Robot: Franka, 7 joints.
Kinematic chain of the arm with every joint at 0, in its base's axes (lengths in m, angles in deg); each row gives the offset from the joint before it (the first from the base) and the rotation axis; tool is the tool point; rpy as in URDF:
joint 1: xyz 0 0 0.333 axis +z
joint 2: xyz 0 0 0 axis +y
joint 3: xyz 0 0 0.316 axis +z
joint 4: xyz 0.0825 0 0 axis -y
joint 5: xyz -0.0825 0 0.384 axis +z
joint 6: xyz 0 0 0 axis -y
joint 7: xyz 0.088 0 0 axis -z
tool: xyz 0 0 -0.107 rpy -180 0 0
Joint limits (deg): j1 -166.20..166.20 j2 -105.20..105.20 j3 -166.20..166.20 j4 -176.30..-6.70 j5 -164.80..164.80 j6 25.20..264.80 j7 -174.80..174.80
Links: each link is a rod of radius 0.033 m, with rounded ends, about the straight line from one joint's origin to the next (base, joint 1, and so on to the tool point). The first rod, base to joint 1, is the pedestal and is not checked.
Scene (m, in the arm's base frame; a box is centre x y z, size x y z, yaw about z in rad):
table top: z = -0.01
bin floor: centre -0.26 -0.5 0 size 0.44 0.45 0.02 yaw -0.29
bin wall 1: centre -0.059 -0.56 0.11 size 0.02 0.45 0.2 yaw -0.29
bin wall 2: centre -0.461 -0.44 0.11 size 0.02 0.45 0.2 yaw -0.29
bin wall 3: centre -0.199 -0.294 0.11 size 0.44 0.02 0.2 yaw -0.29
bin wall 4: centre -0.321 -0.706 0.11 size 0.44 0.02 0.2 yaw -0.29
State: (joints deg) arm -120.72 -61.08 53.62 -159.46 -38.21 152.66 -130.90
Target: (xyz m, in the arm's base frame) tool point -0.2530 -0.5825 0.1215
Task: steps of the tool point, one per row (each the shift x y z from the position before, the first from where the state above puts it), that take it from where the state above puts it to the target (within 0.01 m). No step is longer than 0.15 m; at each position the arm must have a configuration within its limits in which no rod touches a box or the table.
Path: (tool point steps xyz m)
1: -0.0068 -0.0413 0.0135
2: -0.0254 -0.0477 0.0070
3: -0.0434 -0.0508 -0.0062
4: -0.0585 -0.0487 -0.0253
5: -0.0686 -0.0403 -0.0475
6: -0.0724 -0.0257 -0.0700
7: -0.0694 -0.0060 -0.0898
8: -0.0598 0.0169 -0.1046

